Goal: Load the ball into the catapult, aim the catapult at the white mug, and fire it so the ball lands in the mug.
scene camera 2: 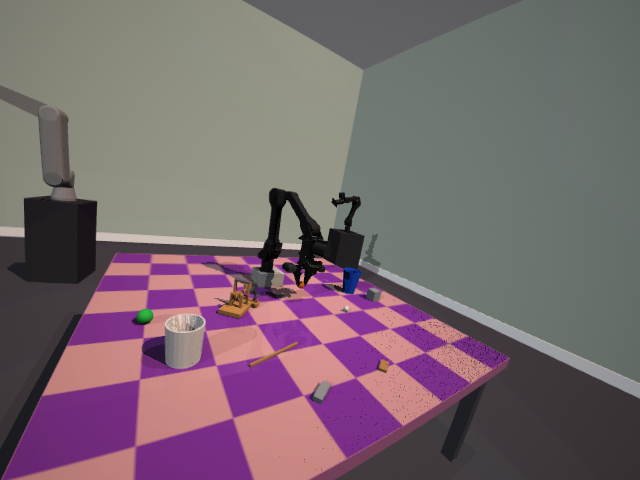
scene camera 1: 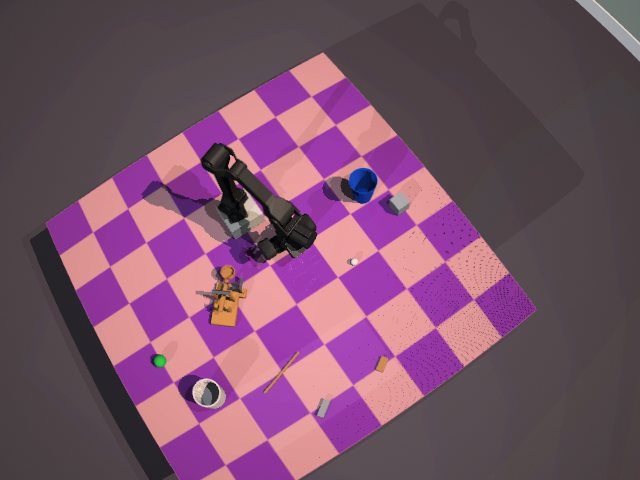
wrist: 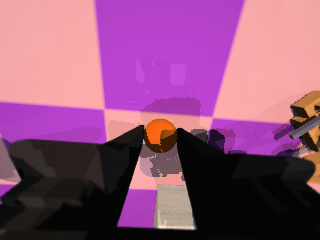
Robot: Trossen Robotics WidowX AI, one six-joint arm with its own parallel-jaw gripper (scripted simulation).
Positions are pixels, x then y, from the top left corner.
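A white mug is out of frame in the wrist view, while scene camera 2 and scene camera 1 show it. On the white mug, [scene camera 2: 184, 333] and [scene camera 1: 211, 405] are the same spot. The gripper shows in the wrist view [160, 130], and it is visible in scene camera 1 and scene camera 2 as well. On the gripper, [scene camera 1: 269, 248] and [scene camera 2: 291, 264] are the same spot.
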